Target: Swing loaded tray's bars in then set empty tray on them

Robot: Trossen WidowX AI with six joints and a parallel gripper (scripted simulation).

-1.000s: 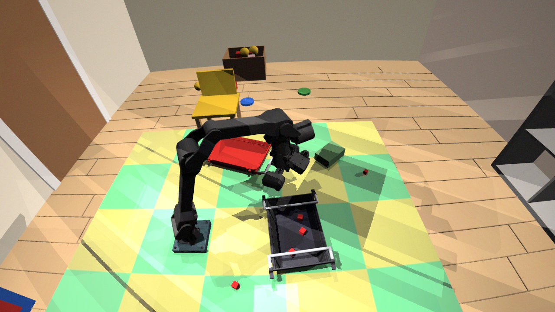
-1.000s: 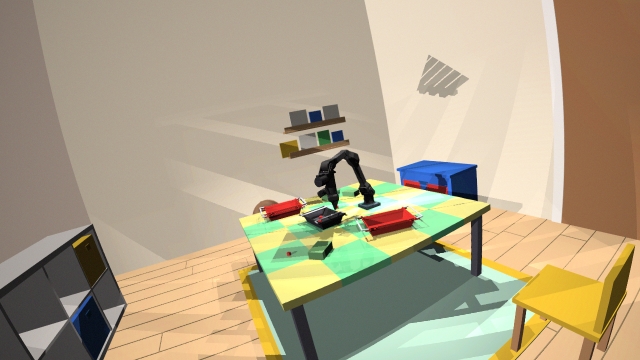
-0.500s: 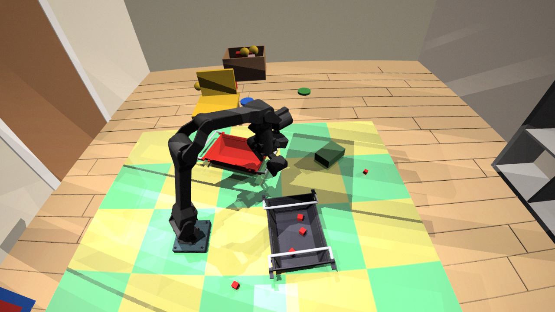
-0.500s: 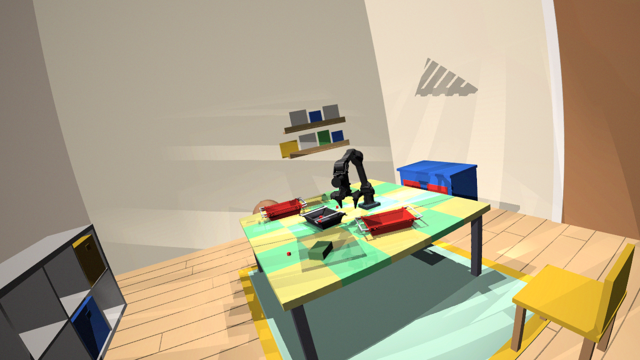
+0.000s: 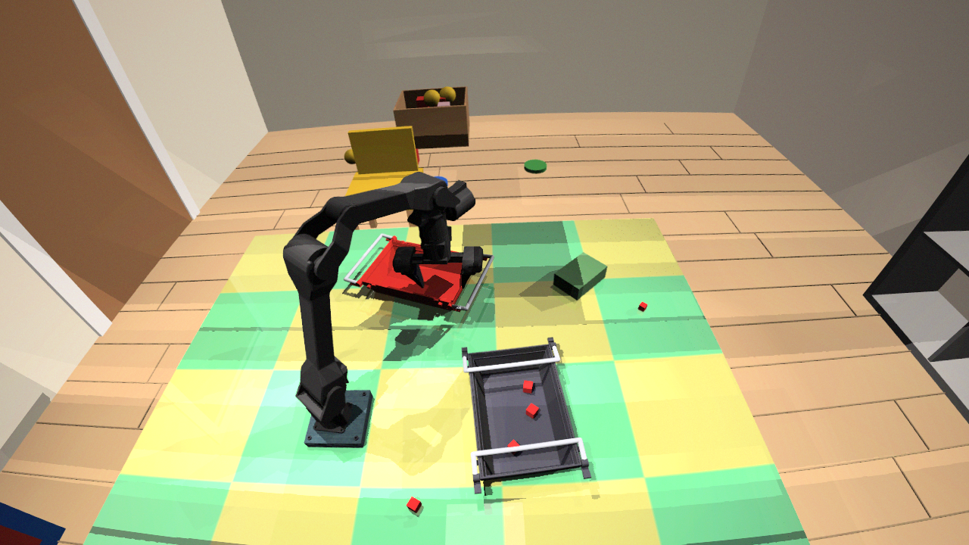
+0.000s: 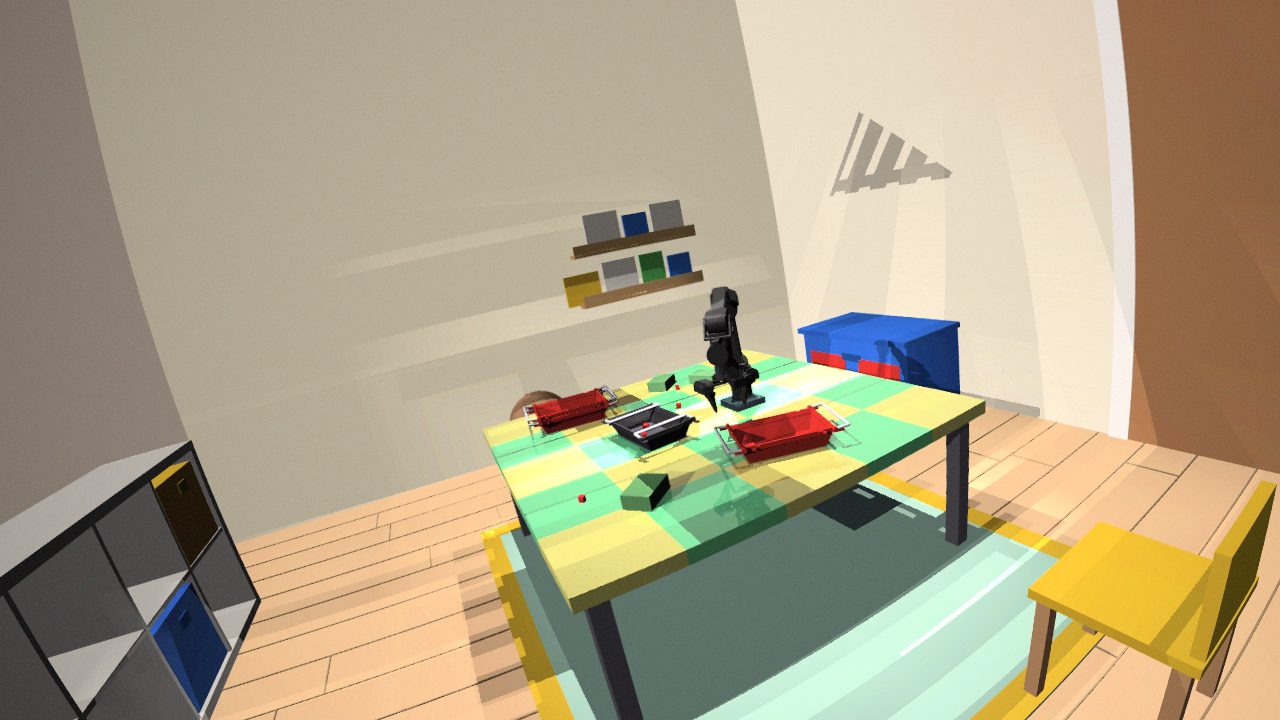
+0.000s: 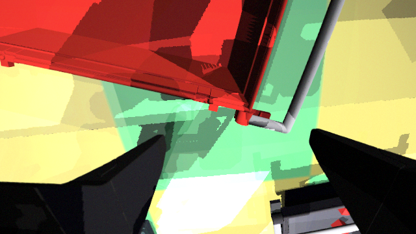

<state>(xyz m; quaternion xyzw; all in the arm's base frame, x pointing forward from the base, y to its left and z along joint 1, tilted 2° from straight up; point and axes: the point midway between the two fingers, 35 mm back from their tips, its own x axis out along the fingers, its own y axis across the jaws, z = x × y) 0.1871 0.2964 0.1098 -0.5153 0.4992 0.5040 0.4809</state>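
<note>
Now: the red tray 11 cm to the left of my gripper tip, 9 cm behind it and 6 cm below it.
</note>
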